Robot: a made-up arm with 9 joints. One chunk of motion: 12 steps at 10 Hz.
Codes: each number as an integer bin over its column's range. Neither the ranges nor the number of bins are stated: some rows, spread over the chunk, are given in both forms.
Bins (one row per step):
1: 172 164 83 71 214 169 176 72 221
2: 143 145 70 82 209 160 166 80 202
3: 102 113 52 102 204 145 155 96 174
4: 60 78 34 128 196 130 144 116 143
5: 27 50 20 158 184 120 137 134 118
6: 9 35 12 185 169 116 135 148 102
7: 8 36 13 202 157 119 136 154 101
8: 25 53 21 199 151 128 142 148 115
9: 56 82 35 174 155 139 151 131 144
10: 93 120 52 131 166 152 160 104 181
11: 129 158 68 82 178 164 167 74 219
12: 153 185 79 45 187 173 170 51 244
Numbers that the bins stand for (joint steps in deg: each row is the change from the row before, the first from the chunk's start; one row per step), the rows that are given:
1: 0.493 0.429 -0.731 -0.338 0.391 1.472 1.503 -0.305 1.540
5: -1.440 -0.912 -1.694 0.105 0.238 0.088 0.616 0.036 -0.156
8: -1.467 -0.876 -1.679 0.315 0.070 0.314 0.730 0.113 -0.206
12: 0.240 0.676 -0.792 -0.471 0.253 1.585 1.367 -0.420 1.919
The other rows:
2: 0.107 0.206 -0.929 -0.282 0.365 1.218 1.276 -0.261 1.227
3: -0.440 -0.171 -1.205 -0.180 0.340 0.794 1.025 -0.173 0.766
4: -1.000 -0.582 -1.480 -0.047 0.299 0.371 0.775 -0.063 0.255
6: -1.680 -1.088 -1.816 0.243 0.162 -0.025 0.571 0.113 -0.420
7: -1.693 -1.076 -1.801 0.330 0.100 0.060 0.593 0.145 -0.436
9: -1.053 -0.535 -1.465 0.187 0.090 0.625 0.935 0.019 0.272
10: -0.560 -0.088 -1.205 -0.032 0.146 0.992 1.139 -0.129 0.881
11: -0.080 0.359 -0.960 -0.282 0.207 1.331 1.298 -0.294 1.507

